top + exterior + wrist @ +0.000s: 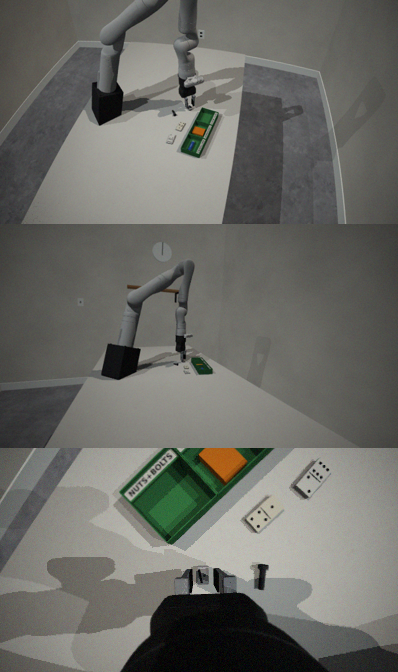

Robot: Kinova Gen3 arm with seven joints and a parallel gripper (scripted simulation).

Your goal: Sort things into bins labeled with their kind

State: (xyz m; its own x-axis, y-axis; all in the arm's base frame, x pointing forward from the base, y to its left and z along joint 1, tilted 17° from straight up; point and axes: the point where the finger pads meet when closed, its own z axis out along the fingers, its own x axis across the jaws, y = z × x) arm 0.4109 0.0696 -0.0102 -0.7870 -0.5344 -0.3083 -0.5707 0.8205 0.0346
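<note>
The grey piece lies 30 mm below my hand. The rest, counted from my hand: black bolt (70 mm behind, 50 mm to the right, 30 mm below); then green three-part bin (140 mm to the right, 70 mm ahead, 20 mm below); then orange flat block (140 mm to the right, 60 mm ahead, 20 mm below).
</note>
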